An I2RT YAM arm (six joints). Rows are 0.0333 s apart.
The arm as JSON. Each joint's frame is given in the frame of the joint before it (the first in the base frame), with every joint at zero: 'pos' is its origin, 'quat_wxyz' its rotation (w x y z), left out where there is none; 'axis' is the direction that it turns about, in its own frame. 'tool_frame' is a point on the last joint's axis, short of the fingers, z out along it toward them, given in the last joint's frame.
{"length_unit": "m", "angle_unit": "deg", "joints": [
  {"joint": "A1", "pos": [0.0, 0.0, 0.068], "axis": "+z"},
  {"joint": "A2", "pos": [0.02, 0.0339, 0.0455], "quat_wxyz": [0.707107, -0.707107, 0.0, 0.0], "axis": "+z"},
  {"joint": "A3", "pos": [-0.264, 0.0, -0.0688], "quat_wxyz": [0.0, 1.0, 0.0, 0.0], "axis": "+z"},
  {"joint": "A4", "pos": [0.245, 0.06, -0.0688], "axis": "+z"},
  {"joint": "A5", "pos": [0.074, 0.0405, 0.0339], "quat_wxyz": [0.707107, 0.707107, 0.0, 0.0], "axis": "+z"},
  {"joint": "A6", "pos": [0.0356, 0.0, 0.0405], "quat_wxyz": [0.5, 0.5, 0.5, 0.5], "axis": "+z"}
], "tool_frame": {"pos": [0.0, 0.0, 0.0], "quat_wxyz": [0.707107, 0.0, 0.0, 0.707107]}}
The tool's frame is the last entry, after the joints.
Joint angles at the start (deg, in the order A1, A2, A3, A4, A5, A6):
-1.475 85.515 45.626 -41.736 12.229 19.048
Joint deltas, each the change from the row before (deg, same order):
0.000 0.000 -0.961 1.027 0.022 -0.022
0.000 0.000 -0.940 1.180 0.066 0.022
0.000 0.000 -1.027 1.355 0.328 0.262
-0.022 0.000 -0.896 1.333 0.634 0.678
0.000 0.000 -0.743 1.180 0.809 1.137
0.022 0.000 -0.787 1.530 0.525 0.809
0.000 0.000 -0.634 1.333 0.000 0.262
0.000 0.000 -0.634 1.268 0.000 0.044
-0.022 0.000 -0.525 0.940 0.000 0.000
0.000 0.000 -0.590 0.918 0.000 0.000
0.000 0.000 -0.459 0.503 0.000 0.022
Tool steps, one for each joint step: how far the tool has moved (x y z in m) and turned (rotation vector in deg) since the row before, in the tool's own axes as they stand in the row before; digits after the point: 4 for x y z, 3 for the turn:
0.0024 -0.0001 0.0034 0.000 -0.068 -0.008
0.0021 0.0000 0.0033 -0.014 -0.243 0.073
0.0022 -0.0002 0.0035 0.205 -0.410 0.333
0.0016 -0.0004 0.0030 0.459 -0.611 0.797
0.0012 -0.0004 0.0024 0.608 -0.682 1.240
0.0009 0.0001 0.0025 0.219 -0.866 0.972
0.0007 0.0003 0.0020 -0.254 -0.627 0.438
0.0009 0.0002 0.0019 -0.232 -0.568 0.204
0.0009 0.0000 0.0016 -0.146 -0.368 0.126
0.0013 -0.0001 0.0017 -0.120 -0.294 0.083
0.0014 -0.0002 0.0013 -0.016 -0.039 0.033

